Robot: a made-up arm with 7 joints. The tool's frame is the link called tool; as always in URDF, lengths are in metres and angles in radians. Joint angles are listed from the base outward.
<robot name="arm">
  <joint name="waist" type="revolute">
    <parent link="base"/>
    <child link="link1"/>
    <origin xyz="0 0 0.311" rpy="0 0 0"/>
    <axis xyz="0 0 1"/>
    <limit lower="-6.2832" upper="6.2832"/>
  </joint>
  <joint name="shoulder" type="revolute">
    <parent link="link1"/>
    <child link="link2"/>
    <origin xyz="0 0 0" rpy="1.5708 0 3.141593"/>
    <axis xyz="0 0 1"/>
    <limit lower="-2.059" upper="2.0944"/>
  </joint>
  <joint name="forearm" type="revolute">
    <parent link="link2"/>
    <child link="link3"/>
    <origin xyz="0 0.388 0" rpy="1.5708 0 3.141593"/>
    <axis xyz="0 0 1"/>
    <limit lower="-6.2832" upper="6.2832"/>
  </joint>
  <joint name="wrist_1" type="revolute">
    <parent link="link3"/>
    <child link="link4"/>
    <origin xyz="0.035 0 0" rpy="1.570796 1.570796 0"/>
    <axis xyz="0 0 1"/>
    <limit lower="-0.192" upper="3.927"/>
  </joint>
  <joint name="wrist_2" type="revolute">
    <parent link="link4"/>
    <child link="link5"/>
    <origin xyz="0.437 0.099 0" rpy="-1.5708 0 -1.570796"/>
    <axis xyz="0 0 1"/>
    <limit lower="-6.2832" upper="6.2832"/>
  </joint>
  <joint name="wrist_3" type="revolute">
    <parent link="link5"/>
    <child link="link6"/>
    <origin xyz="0 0 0" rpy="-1.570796 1.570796 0"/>
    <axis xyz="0 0 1"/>
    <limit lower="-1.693" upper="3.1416"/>
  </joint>
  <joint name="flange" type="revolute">
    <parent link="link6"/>
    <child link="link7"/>
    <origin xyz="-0.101 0.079 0" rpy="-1.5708 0 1.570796"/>
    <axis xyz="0 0 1"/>
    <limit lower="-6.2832" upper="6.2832"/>
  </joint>
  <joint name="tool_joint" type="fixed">
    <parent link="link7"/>
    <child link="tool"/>
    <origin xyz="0 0 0" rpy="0 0 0"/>
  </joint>
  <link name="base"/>
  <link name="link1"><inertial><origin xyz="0.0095 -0.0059 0.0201"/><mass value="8.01"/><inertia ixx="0.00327" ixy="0" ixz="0" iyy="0.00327" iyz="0" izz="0.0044"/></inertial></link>
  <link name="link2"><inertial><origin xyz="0.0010 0.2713 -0.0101"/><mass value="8"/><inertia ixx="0.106" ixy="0" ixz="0" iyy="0.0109" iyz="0" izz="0.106"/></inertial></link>
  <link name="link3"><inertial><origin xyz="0.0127 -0.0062 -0.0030"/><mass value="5.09"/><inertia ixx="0.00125" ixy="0" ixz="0" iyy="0.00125" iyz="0" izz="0.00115"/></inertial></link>
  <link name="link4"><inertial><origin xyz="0.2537 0.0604 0.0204"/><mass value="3.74"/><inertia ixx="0.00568" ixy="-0.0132" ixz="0" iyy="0.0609" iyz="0" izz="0.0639"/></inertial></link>
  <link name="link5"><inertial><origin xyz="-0.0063 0.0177 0.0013"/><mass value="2.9"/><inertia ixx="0.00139" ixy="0" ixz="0" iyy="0.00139" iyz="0" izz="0.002"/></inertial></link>
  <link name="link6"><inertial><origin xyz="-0.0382 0.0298 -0.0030"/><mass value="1.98"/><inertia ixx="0.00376" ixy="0.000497" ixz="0" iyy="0.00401" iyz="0" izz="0.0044"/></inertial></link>
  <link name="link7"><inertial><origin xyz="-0.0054 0.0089 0.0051"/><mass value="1.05"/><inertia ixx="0.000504" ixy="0" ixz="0" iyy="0.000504" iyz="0" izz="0.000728"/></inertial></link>
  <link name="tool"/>
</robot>
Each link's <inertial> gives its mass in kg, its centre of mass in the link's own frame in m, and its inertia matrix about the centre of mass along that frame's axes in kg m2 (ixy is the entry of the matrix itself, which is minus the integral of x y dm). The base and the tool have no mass. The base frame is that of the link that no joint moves.
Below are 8 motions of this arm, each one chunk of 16 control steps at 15 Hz.
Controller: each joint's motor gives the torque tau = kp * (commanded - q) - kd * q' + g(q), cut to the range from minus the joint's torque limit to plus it. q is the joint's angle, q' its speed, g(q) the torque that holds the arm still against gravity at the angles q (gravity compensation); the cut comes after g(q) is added. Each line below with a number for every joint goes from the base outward.
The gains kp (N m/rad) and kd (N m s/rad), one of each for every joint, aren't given. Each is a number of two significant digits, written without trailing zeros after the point. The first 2 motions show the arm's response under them.
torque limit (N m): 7.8 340 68 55 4 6 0.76
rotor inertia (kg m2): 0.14 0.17 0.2 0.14 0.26 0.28 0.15
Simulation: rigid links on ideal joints. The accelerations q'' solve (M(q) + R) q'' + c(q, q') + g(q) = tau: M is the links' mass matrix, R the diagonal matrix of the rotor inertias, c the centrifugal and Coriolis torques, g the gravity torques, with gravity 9.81 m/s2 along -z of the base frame. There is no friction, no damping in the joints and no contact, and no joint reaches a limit. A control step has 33 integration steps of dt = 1/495 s. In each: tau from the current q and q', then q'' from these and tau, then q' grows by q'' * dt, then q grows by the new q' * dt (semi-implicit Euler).
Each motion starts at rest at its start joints. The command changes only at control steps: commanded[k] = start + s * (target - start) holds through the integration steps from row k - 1 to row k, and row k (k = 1, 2, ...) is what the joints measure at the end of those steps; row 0 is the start. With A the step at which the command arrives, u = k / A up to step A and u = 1 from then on. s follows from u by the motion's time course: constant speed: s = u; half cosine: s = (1 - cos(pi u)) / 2; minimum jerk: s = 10 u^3 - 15 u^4 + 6 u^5; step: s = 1 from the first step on.
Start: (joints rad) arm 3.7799 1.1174 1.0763 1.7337 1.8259 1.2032 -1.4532
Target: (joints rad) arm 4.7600 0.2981 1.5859 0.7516 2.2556 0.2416 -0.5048
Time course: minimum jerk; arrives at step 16
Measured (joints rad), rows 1 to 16:
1: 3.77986 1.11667 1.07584 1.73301 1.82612 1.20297 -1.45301
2: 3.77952 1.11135 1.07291 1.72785 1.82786 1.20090 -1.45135
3: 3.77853 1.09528 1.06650 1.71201 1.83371 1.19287 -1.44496
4: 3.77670 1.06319 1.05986 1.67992 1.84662 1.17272 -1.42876
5: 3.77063 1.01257 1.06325 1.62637 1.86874 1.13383 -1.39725
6: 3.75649 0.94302 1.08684 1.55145 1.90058 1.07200 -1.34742
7: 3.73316 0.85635 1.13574 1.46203 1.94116 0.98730 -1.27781
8: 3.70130 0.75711 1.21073 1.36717 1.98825 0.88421 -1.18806
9: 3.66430 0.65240 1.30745 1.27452 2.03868 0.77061 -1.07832
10: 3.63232 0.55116 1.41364 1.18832 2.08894 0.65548 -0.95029
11: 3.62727 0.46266 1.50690 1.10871 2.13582 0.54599 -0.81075
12: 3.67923 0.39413 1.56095 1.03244 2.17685 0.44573 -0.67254
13: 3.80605 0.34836 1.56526 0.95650 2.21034 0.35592 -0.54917
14: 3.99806 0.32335 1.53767 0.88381 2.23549 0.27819 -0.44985
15: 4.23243 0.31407 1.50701 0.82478 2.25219 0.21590 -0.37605
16: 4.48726 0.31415 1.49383 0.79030 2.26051 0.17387 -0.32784
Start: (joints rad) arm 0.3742 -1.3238 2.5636 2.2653 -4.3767 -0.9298 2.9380
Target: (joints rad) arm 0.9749 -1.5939 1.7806 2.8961 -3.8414 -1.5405 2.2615
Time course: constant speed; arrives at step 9
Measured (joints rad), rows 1 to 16:
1: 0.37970 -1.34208 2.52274 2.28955 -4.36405 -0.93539 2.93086
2: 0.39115 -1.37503 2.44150 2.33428 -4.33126 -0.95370 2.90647
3: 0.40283 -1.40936 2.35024 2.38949 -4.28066 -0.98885 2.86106
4: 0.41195 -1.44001 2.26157 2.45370 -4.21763 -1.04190 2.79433
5: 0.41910 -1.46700 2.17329 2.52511 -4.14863 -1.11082 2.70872
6: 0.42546 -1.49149 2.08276 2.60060 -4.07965 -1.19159 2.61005
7: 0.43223 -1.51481 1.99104 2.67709 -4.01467 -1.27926 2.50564
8: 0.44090 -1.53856 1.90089 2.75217 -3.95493 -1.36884 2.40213
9: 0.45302 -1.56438 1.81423 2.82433 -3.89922 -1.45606 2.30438
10: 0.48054 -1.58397 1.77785 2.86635 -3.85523 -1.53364 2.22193
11: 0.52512 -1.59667 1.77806 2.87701 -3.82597 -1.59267 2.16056
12: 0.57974 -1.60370 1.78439 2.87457 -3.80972 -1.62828 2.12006
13: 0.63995 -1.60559 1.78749 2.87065 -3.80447 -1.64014 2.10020
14: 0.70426 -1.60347 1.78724 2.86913 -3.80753 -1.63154 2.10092
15: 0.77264 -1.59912 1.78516 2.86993 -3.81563 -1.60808 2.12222
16: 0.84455 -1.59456 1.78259 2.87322 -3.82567 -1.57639 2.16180
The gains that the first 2 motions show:
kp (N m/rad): 81 660 100 130 20 12 7
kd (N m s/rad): 7.1 39 7.3 12 2 1.2 0.61
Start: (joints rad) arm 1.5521 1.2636 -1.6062 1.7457 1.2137 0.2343 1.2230
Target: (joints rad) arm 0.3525 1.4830 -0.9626 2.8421 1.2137 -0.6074 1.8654
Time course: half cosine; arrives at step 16
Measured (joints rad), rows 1 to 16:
1: 1.55040 1.26414 -1.60572 1.74885 1.21395 0.23349 1.22354
2: 1.54237 1.26651 -1.60274 1.76324 1.21494 0.22900 1.22655
3: 1.52280 1.27195 -1.59360 1.79697 1.21679 0.21621 1.23517
4: 1.48854 1.28110 -1.57409 1.85360 1.21900 0.19033 1.25281
5: 1.43976 1.29415 -1.54058 1.93105 1.22067 0.14804 1.28225
6: 1.37847 1.31124 -1.49067 2.02441 1.22090 0.08858 1.32496
7: 1.30785 1.33261 -1.42414 2.12745 1.21905 0.01413 1.38069
8: 1.23111 1.35837 -1.34393 2.23431 1.21485 -0.07067 1.44752
9: 1.15148 1.38782 -1.25691 2.33957 1.20860 -0.15995 1.52211
10: 1.07196 1.41867 -1.17281 2.43863 1.20135 -0.24817 1.60019
11: 0.99429 1.44726 -1.10073 2.52895 1.19479 -0.33137 1.67713
12: 0.91849 1.46995 -1.04535 2.61038 1.19055 -0.40751 1.74855
13: 0.84357 1.48467 -1.00637 2.68370 1.18941 -0.47581 1.81075
14: 0.76878 1.49126 -0.98105 2.74834 1.19094 -0.53573 1.86101
15: 0.69416 1.49100 -0.96670 2.80153 1.19395 -0.58632 1.89753
16: 0.62040 1.48581 -0.96184 2.83916 1.19709 -0.62584 1.91936

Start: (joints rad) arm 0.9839 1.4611 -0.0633 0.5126 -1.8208 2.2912 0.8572
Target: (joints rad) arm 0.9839 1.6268 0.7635 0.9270 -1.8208 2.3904 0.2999
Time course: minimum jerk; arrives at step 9
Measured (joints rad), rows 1 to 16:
1: 0.98361 1.46193 -0.06163 0.51351 -1.82049 2.29145 0.85661
2: 0.98144 1.46763 -0.04872 0.52023 -1.81839 2.29324 0.85185
3: 0.97477 1.48364 -0.00648 0.54155 -1.81270 2.29833 0.83492
4: 0.96205 1.51218 0.08055 0.58582 -1.80394 2.30723 0.79821
5: 0.94518 1.55041 0.21342 0.65600 -1.79598 2.31798 0.73756
6: 0.93076 1.59078 0.37717 0.74555 -1.79412 2.32681 0.65191
7: 0.92804 1.62212 0.54748 0.83912 -1.80160 2.33106 0.54159
8: 0.94169 1.63449 0.69864 0.91918 -1.81778 2.33210 0.41779
9: 0.96638 1.62798 0.81208 0.97317 -1.83885 2.33467 0.30147
10: 0.99180 1.61498 0.88294 0.99759 -1.85918 2.34318 0.20372
11: 1.01184 1.60786 0.91478 0.99688 -1.87307 2.35812 0.12547
12: 1.02613 1.60962 0.91208 0.97985 -1.87680 2.37606 0.06703
13: 1.03622 1.61677 0.88127 0.95635 -1.86985 2.39220 0.02844
14: 1.04249 1.62497 0.83329 0.93412 -1.85476 2.40275 0.00952
15: 1.04362 1.63137 0.78194 0.91737 -1.83592 2.40621 0.01002
16: 1.03798 1.63478 0.73973 0.90735 -1.81797 2.40345 0.02975

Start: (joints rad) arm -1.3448 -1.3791 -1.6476 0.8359 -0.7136 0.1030 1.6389
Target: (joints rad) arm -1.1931 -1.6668 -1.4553 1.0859 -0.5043 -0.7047 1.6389
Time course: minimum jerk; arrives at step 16
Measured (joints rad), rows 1 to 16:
1: -1.34476 -1.37942 -1.64745 0.83600 -0.71354 0.10289 1.63890
2: -1.34443 -1.38171 -1.64640 0.83679 -0.71306 0.10184 1.63887
3: -1.34316 -1.38846 -1.64323 0.83957 -0.71126 0.09764 1.63880
4: -1.34002 -1.40142 -1.63692 0.84600 -0.70689 0.08654 1.63867
5: -1.33401 -1.42105 -1.62679 0.85754 -0.69865 0.06395 1.63848
6: -1.32436 -1.44671 -1.61247 0.87498 -0.68563 0.02544 1.63827
7: -1.31070 -1.47697 -1.59393 0.89824 -0.66756 -0.03216 1.63809
8: -1.29324 -1.51001 -1.57159 0.92632 -0.64500 -0.10983 1.63800
9: -1.27277 -1.54373 -1.54644 0.95747 -0.61925 -0.20579 1.63805
10: -1.25071 -1.57603 -1.52019 0.98945 -0.59213 -0.31542 1.63830
11: -1.22895 -1.60499 -1.49508 1.01985 -0.56564 -0.43163 1.63874
12: -1.20953 -1.62905 -1.47363 1.04640 -0.54169 -0.54577 1.63930
13: -1.19423 -1.64725 -1.45798 1.06736 -0.52176 -0.64883 1.63990
14: -1.18415 -1.65923 -1.44932 1.08179 -0.50679 -0.73277 1.64041
15: -1.17947 -1.66550 -1.44736 1.08970 -0.49716 -0.79184 1.64071
16: -1.17943 -1.66751 -1.45021 1.09215 -0.49260 -0.82360 1.64076

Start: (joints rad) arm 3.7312 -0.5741 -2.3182 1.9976 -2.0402 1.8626 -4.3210
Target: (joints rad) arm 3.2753 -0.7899 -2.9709 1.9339 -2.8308 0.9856 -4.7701
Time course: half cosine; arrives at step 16
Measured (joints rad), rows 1 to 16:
1: 3.73161 -0.57449 -2.31920 1.99798 -2.04132 1.86190 -4.32143
2: 3.73300 -0.57633 -2.32380 1.99913 -2.04710 1.85807 -4.32375
3: 3.73506 -0.58087 -2.33492 2.00048 -2.06239 1.84708 -4.33021
4: 3.73631 -0.58910 -2.35485 2.00073 -2.09122 1.82450 -4.34314
5: 3.73565 -0.60161 -2.38613 1.99913 -2.13554 1.78662 -4.36432
6: 3.73390 -0.61860 -2.43209 1.99623 -2.19492 1.73152 -4.39457
7: 3.73074 -0.63971 -2.49161 1.99166 -2.26709 1.65944 -4.43355
8: 3.72395 -0.66389 -2.55938 1.98431 -2.34823 1.57233 -4.47989
9: 3.71163 -0.68964 -2.62990 1.97386 -2.43370 1.47364 -4.53132
10: 3.69263 -0.71539 -2.69878 1.96099 -2.51878 1.36785 -4.58505
11: 3.66626 -0.73968 -2.76280 1.94697 -2.59938 1.26016 -4.63807
12: 3.63194 -0.76133 -2.81958 1.93317 -2.67226 1.15604 -4.68751
13: 3.58902 -0.77943 -2.86732 1.92087 -2.73504 1.06092 -4.73081
14: 3.53673 -0.79331 -2.90459 1.91108 -2.78599 0.97974 -4.76597
15: 3.47425 -0.80255 -2.93028 1.90448 -2.82383 0.91670 -4.79156
16: 3.40248 -0.80697 -2.94595 1.90157 -2.84751 0.87496 -4.80673

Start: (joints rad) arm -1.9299 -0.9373 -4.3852 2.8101 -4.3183 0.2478 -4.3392
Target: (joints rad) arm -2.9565 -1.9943 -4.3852 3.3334 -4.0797 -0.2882 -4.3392
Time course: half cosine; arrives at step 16
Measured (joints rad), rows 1 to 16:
1: -1.93225 -0.93976 -4.38717 2.81438 -4.31789 0.24665 -4.33912
2: -1.94156 -0.95091 -4.39314 2.83053 -4.31625 0.24107 -4.33875
3: -1.96035 -0.97742 -4.40086 2.86116 -4.31275 0.22714 -4.33786
4: -1.98801 -1.02390 -4.40578 2.90299 -4.30696 0.20254 -4.33641
5: -2.02151 -1.09228 -4.40529 2.94952 -4.29837 0.16758 -4.33461
6: -2.05740 -1.18147 -4.40032 2.99443 -4.28628 0.12501 -4.33286
7: -2.09364 -1.28753 -4.39409 3.03461 -4.26978 0.07883 -4.33166
8: -2.13093 -1.40438 -4.38959 3.07121 -4.24838 0.03306 -4.33144
9: -2.17083 -1.52478 -4.38826 3.10619 -4.22235 -0.00953 -4.33246
10: -2.21509 -1.64167 -4.39014 3.14116 -4.19287 -0.04802 -4.33469
11: -2.26514 -1.74907 -4.39447 3.17676 -4.16181 -0.08309 -4.33781
12: -2.32188 -1.84247 -4.40015 3.21240 -4.13147 -0.11617 -4.34132
13: -2.38544 -1.91880 -4.40608 3.24642 -4.10414 -0.14848 -4.34468
14: -2.45515 -1.97611 -4.41130 3.27651 -4.08171 -0.18025 -4.34737
15: -2.52964 -2.01325 -4.41514 3.30022 -4.06541 -0.21044 -4.34909
16: -2.60716 -2.02967 -4.41728 3.31547 -4.05579 -0.23686 -4.34972

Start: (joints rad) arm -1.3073 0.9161 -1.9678 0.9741 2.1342 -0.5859 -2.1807
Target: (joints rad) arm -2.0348 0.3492 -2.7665 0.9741 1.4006 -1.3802 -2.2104
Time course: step
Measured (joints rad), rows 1 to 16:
1: -1.21698 0.67109 -1.95791 1.00668 2.11138 -0.64878 -2.18425
2: -0.92344 0.39628 -2.19717 1.02481 2.06126 -0.77717 -2.19152
3: -0.55677 0.31799 -2.62813 1.02954 1.98846 -0.94828 -2.19999
4: -0.43237 0.33031 -2.86433 1.02534 1.88503 -1.13685 -2.20845
5: -0.54650 0.35174 -2.89333 1.01620 1.75101 -1.31340 -2.21537
6: -0.79295 0.36536 -2.82257 1.00801 1.59107 -1.45660 -2.21978
7: -1.08620 0.37113 -2.73309 1.00423 1.44061 -1.55548 -2.22167
8: -1.37953 0.36913 -2.66550 1.00262 1.33137 -1.60651 -2.22160
9: -1.65966 0.36106 -2.63076 0.99954 1.27319 -1.61091 -2.22031
10: -1.88677 0.34694 -2.64992 0.99208 1.26108 -1.57349 -2.21854
11: -2.03565 0.33090 -2.72333 0.98112 1.28378 -1.50316 -2.21667
12: -2.15592 0.32333 -2.80027 0.97020 1.32653 -1.41502 -2.21469
13: -2.27934 0.32586 -2.84847 0.96167 1.37406 -1.32775 -2.21259
14: -2.40752 0.33359 -2.86511 0.95762 1.41425 -1.25842 -2.21048
15: -2.52780 0.34112 -2.86190 0.95861 1.44009 -1.21776 -2.20856
16: -2.62673 0.34570 -2.85165 0.96295 1.44996 -1.20838 -2.20712

